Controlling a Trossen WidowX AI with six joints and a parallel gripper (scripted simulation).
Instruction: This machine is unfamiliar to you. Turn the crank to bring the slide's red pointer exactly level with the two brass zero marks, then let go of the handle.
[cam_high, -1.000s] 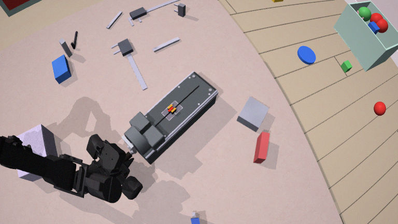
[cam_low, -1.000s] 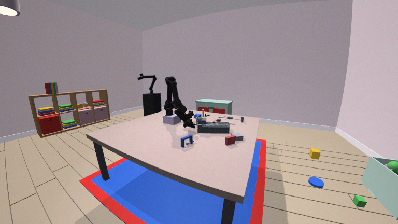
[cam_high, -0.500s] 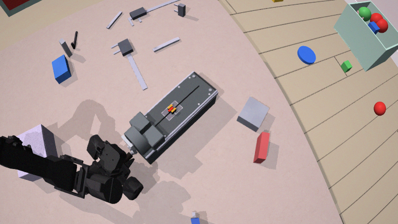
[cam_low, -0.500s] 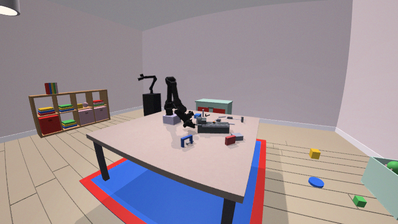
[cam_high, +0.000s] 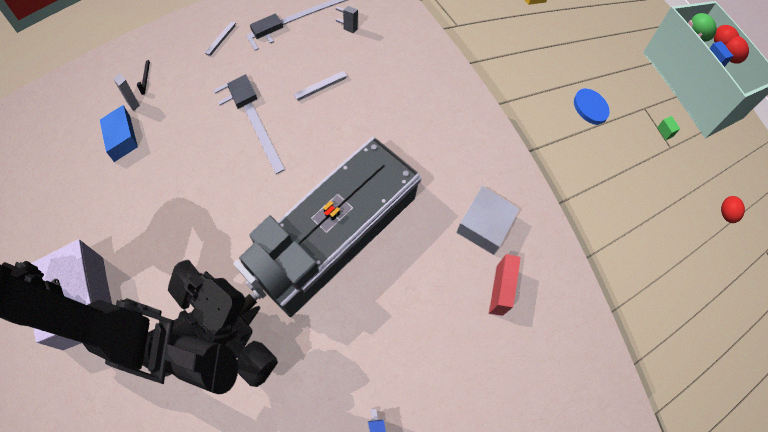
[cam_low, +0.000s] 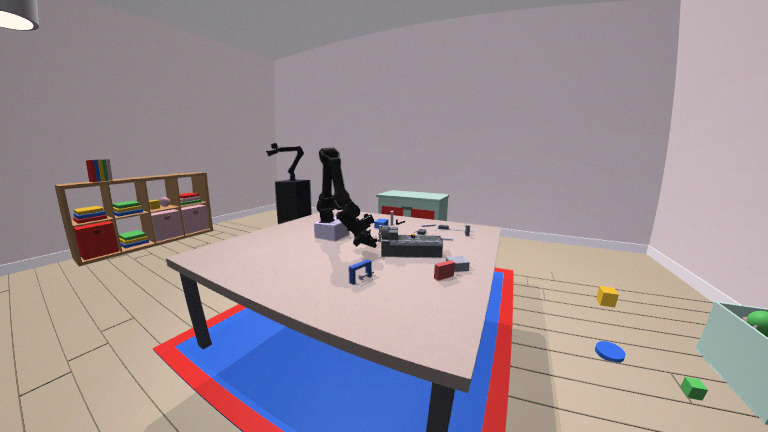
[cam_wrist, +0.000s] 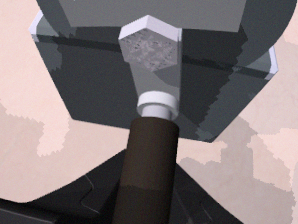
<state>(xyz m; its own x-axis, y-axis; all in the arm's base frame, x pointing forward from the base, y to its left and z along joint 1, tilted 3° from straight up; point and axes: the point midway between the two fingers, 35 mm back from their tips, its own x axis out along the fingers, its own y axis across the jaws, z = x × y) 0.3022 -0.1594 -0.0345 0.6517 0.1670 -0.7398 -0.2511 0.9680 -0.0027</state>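
Now: the dark brown crank handle 30 mm above my gripper tip, 20 mm behind it and 10 mm to the right of it. Round my gripper tip: red pointer (150 mm ahead, 50 mm above, 40 mm to the left); red block (310 mm ahead, 160 mm to the right); grey block (360 mm ahead, 60 mm to the right, 10 mm below).
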